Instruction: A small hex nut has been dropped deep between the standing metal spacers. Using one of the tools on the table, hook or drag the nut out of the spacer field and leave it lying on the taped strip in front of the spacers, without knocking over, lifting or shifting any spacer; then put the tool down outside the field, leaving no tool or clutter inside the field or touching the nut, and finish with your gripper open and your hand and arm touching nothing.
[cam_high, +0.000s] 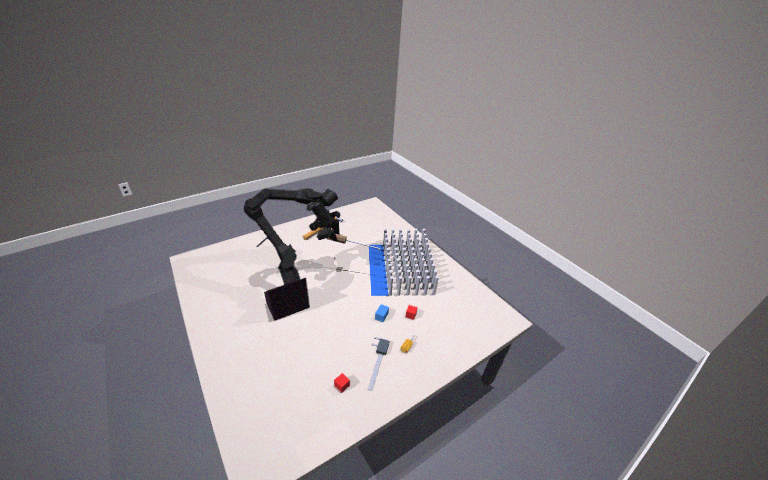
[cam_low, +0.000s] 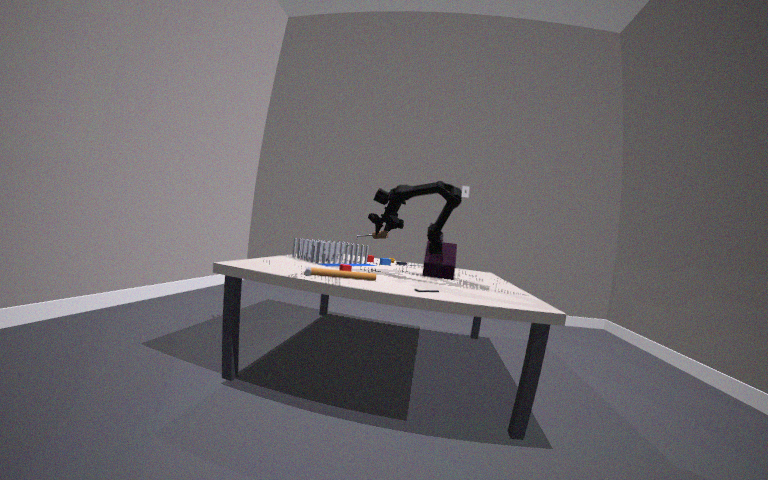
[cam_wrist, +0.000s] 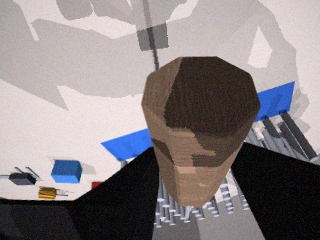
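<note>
The blue taped strip lies 18 cm below my gripper tip, 17 cm ahead of it and 10 cm to the right of it. Round my gripper tip: allen key: 39 cm to the left, 27 cm behind, 18 cm below; yellow piece: 57 cm to the right, 16 cm below, 3 cm ahead; blue cube: 38 cm to the right, 16 cm below, 3 cm ahead.
</note>
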